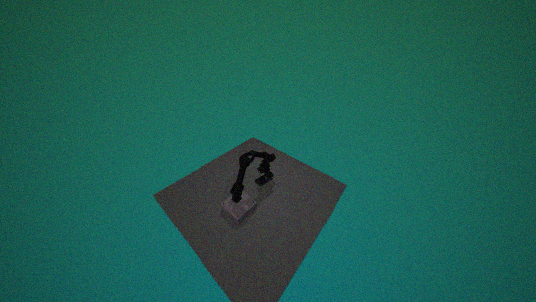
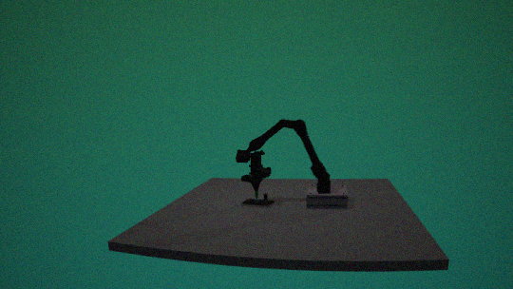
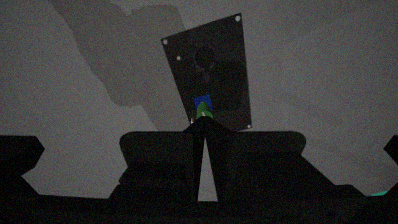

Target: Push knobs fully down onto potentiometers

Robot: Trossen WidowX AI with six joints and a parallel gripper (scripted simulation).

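My gripper tip is now 1 cm above the green knob. The rest, counted from my gripper tip: dark round knob 5 cm behind, 3 cm to the left, 2 cm below.
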